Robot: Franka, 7 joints.
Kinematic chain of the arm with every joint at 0, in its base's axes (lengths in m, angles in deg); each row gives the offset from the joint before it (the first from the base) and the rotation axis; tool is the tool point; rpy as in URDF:
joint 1: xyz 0 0 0.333 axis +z
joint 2: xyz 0 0 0 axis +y
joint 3: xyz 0 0 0.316 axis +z
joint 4: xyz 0.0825 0 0 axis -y
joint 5: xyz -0.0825 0 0.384 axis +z
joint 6: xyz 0 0 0 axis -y
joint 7: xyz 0.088 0 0 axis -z
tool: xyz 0 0 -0.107 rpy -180 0 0
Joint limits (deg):
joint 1: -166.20..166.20
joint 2: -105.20..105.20
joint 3: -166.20..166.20
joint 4: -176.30..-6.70
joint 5: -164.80..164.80
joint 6: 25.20..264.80
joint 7: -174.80..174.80
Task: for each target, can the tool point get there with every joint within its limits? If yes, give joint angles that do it. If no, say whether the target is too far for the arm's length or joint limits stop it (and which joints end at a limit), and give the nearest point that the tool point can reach.
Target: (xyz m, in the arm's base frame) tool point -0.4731 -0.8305 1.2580
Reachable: no: too far | nearest point -0.3051 -0.5357 0.9296 | short by 0.472 m
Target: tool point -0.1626 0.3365 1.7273
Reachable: no: too far | nearest point -0.0966 0.2000 1.1616 | short by 0.586 m
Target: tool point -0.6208 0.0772 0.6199
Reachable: yes | joints 29.88 -32.95 137.51 -60.54 -47.47 63.60 135.80
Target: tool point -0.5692 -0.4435 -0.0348
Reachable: yes | joints -137.57 79.96 -12.48 -63.62 -58.04 165.75 120.29
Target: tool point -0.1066 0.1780 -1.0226
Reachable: no: too far | nearest point -0.1282 0.2141 -0.3597 | short by 0.664 m
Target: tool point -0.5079 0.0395 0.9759
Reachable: yes | joints -128.41 5.55 -60.48 -57.23 91.13 147.12 -75.79
